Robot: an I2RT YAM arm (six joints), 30 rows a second.
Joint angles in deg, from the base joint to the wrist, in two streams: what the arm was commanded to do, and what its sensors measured. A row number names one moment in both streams.
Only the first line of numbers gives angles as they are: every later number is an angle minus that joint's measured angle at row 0.
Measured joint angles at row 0: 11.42, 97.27, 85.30, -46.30, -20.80, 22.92
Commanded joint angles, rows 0 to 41: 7.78, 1.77, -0.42, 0.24, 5.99, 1.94; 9.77, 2.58, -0.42, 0.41, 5.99, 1.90; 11.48, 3.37, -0.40, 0.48, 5.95, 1.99; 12.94, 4.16, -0.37, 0.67, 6.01, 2.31; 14.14, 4.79, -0.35, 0.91, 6.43, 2.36; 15.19, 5.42, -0.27, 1.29, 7.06, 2.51; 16.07, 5.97, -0.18, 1.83, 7.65, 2.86; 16.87, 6.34, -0.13, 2.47, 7.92, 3.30; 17.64, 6.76, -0.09, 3.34, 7.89, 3.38; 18.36, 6.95, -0.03, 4.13, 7.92, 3.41; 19.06, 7.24, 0.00, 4.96, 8.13, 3.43; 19.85, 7.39, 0.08, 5.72, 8.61, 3.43; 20.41, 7.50, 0.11, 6.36, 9.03, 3.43; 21.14, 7.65, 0.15, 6.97, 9.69, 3.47; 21.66, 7.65, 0.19, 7.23, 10.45, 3.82; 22.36, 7.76, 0.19, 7.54, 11.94, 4.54; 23.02, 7.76, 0.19, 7.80, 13.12, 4.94; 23.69, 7.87, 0.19, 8.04, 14.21, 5.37; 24.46, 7.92, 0.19, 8.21, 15.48, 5.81; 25.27, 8.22, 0.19, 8.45, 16.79, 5.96; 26.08, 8.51, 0.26, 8.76, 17.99, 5.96; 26.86, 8.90, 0.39, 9.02, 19.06, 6.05; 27.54, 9.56, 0.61, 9.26, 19.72, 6.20; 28.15, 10.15, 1.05, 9.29, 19.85, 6.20; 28.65, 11.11, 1.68, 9.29, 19.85, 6.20; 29.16, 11.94, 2.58, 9.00, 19.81, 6.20; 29.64, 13.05, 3.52, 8.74, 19.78, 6.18; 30.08, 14.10, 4.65, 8.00, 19.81, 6.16; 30.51, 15.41, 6.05, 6.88, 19.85, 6.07; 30.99, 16.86, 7.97, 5.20, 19.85, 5.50; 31.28, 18.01, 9.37, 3.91, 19.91, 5.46; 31.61, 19.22, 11.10, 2.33, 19.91, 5.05; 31.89, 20.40, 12.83, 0.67, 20.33, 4.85; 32.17, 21.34, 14.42, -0.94, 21.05, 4.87; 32.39, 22.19, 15.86, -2.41, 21.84, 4.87; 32.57, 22.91, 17.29, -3.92, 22.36, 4.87; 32.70, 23.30, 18.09, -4.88, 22.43, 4.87; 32.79, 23.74, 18.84, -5.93, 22.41, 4.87; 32.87, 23.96, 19.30, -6.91, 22.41, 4.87; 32.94, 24.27, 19.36, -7.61, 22.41, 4.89; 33.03, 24.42, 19.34, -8.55, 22.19, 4.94; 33.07, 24.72, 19.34, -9.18, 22.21, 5.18
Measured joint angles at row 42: 32.44, 23.33, 17.96, -8.07, 20.88, 5.24
